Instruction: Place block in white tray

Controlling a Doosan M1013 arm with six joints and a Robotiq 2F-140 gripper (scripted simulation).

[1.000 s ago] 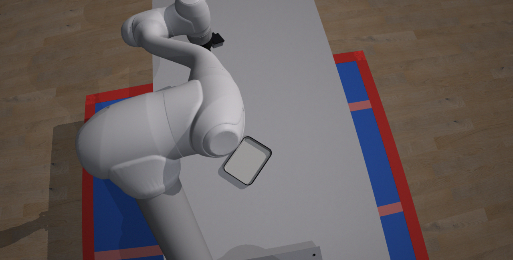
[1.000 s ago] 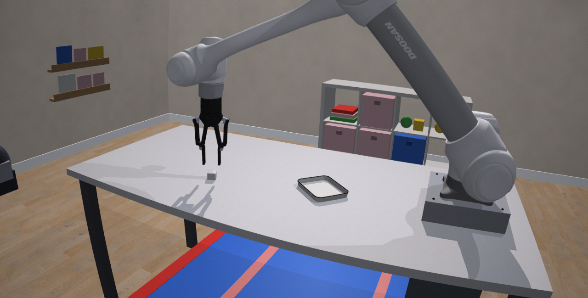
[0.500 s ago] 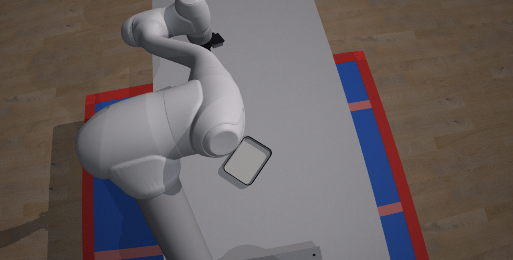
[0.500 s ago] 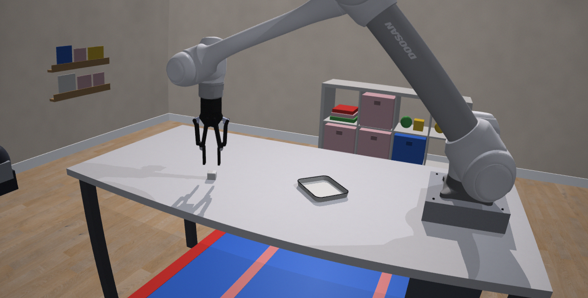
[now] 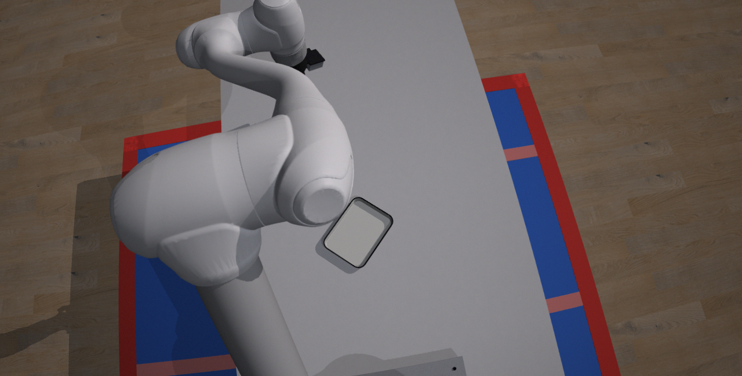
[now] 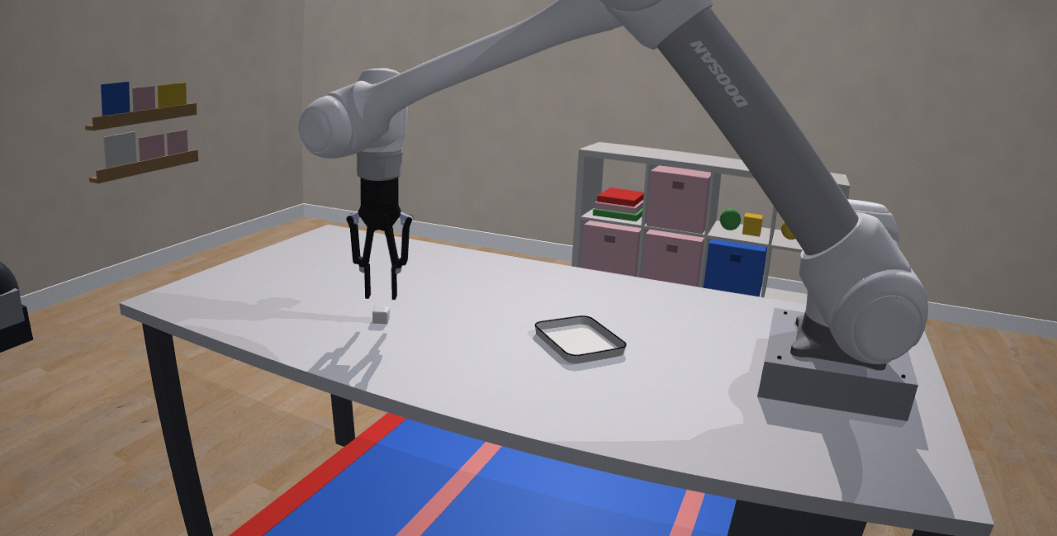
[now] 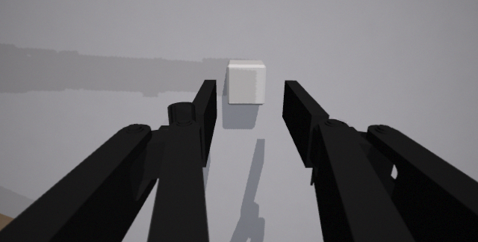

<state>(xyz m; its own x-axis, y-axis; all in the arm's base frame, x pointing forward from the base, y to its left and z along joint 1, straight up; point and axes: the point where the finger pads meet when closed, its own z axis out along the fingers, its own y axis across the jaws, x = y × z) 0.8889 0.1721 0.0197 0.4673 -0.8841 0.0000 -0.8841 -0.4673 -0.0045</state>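
My gripper is now 7 cm above the small white block. Also, from my hand: white tray 39 cm behind, 11 cm to the right, 7 cm below.
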